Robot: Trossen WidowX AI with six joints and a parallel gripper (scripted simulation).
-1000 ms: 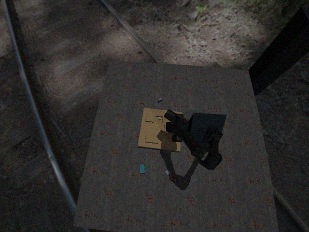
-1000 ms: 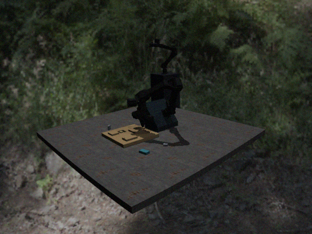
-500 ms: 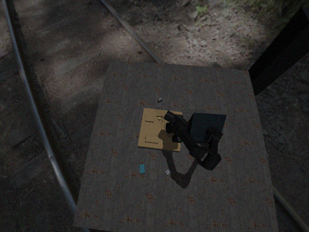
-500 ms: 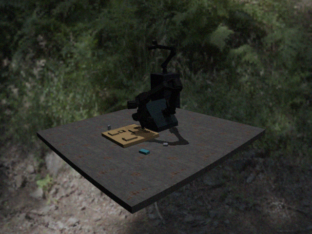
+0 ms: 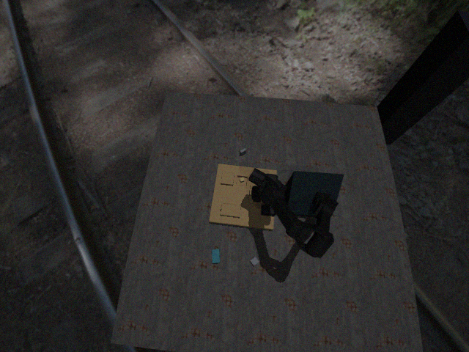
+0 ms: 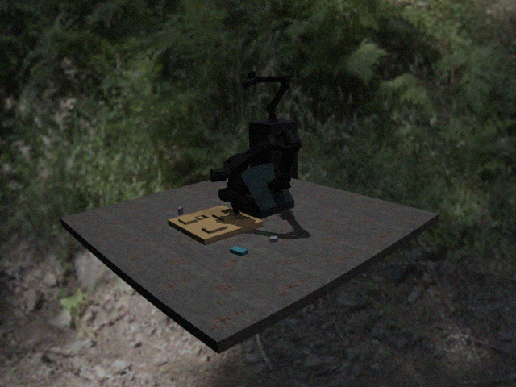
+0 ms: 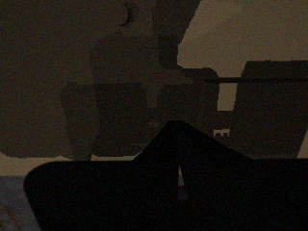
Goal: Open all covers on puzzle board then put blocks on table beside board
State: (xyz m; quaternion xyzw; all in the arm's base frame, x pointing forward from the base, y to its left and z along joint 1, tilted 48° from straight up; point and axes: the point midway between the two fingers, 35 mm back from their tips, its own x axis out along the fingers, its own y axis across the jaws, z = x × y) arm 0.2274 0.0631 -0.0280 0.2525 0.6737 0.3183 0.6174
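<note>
Now: the tan puzzle board 10 cm ahead of my gripper tip, 1 cm to the right of it and 1 cm below it. Also, from my gripper tip: teal block (29 cm to the left, 19 cm ahead, 2 cm below).
</note>
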